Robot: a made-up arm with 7 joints. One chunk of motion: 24 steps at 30 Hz.
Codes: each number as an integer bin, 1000 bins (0 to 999) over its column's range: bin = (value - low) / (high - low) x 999, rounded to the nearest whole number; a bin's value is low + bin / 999 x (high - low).
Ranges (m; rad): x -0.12..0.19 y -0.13..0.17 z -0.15..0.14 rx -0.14..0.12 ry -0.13..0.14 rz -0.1..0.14
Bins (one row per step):
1: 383 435 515 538 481 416
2: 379 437 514 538 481 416
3: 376 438 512 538 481 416
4: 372 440 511 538 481 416
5: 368 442 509 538 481 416
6: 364 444 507 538 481 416
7: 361 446 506 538 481 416
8: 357 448 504 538 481 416
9: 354 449 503 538 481 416
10: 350 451 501 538 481 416
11: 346 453 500 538 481 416
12: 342 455 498 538 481 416
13: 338 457 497 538 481 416
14: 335 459 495 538 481 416
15: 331 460 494 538 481 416
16: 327 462 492 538 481 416
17: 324 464 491 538 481 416
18: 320 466 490 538 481 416
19: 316 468 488 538 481 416
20: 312 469 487 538 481 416
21: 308 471 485 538 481 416
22: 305 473 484 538 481 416
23: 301 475 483 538 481 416
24: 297 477 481 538 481 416
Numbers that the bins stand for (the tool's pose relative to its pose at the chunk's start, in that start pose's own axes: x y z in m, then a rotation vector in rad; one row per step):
1: -0.0012 0.0006 -0.0005 0.0000 0.0000 -0.0001
2: -0.0024 0.0012 -0.0008 0.0000 0.0000 -0.0001
3: -0.0033 0.0015 -0.0014 0.0000 0.0000 -0.0001
4: -0.0046 0.0021 -0.0017 0.0000 0.0000 -0.0001
5: -0.0058 0.0027 -0.0022 0.0000 0.0000 -0.0001
6: -0.0070 0.0033 -0.0028 0.0000 0.0000 -0.0001
7: -0.0080 0.0039 -0.0031 0.0000 0.0000 -0.0001
8: -0.0092 0.0045 -0.0037 0.0000 0.0000 -0.0001
9: -0.0102 0.0048 -0.0040 0.0000 0.0000 -0.0001
10: -0.0114 0.0054 -0.0046 0.0000 0.0000 -0.0001
11: -0.0126 0.0060 -0.0049 0.0000 0.0000 -0.0001
12: -0.0139 0.0066 -0.0054 0.0000 0.0000 -0.0001
13: -0.0151 0.0072 -0.0057 0.0000 0.0000 -0.0001
14: -0.0160 0.0078 -0.0063 0.0000 0.0000 -0.0001
15: -0.0173 0.0081 -0.0066 0.0000 0.0000 -0.0001
16: -0.0185 0.0087 -0.0072 0.0000 0.0000 -0.0001
17: -0.0195 0.0093 -0.0075 0.0000 0.0000 -0.0001
18: -0.0207 0.0099 -0.0078 0.0000 0.0000 -0.0001
19: -0.0219 0.0105 -0.0083 0.0000 0.0000 -0.0001
20: -0.0232 0.0108 -0.0086 0.0000 0.0000 -0.0001
21: -0.0244 0.0114 -0.0092 0.0000 0.0000 -0.0001
22: -0.0254 0.0120 -0.0095 0.0000 0.0000 -0.0001
23: -0.0266 0.0126 -0.0098 0.0000 0.0000 -0.0001
24: -0.0278 0.0132 -0.0104 0.0000 0.0000 -0.0001

